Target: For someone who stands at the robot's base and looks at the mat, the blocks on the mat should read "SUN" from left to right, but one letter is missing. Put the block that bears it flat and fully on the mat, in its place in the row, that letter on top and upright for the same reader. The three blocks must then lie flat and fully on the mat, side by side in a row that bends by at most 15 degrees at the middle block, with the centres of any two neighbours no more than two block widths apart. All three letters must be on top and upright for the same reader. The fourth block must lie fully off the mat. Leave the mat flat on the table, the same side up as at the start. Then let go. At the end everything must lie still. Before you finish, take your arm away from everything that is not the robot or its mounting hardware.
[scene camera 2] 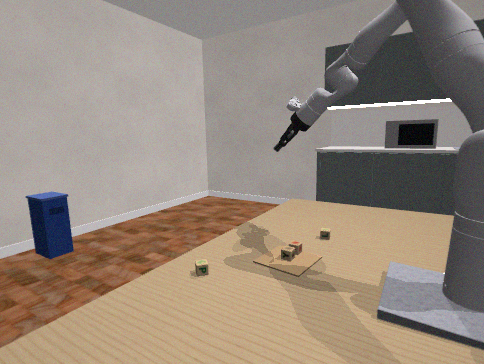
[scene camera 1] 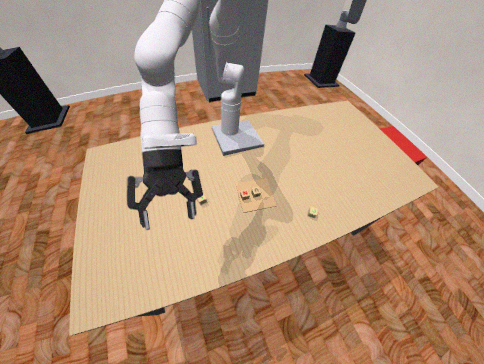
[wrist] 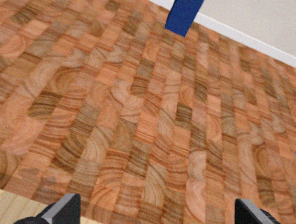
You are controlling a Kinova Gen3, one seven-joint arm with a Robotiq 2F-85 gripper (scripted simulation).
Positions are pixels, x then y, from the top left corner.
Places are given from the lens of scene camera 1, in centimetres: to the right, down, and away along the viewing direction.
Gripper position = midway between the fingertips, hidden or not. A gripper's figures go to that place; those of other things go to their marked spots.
gripper (scene camera 1: 170, 223): -15, 8, 38
mat (scene camera 1: 266, 200): 10, 8, 77
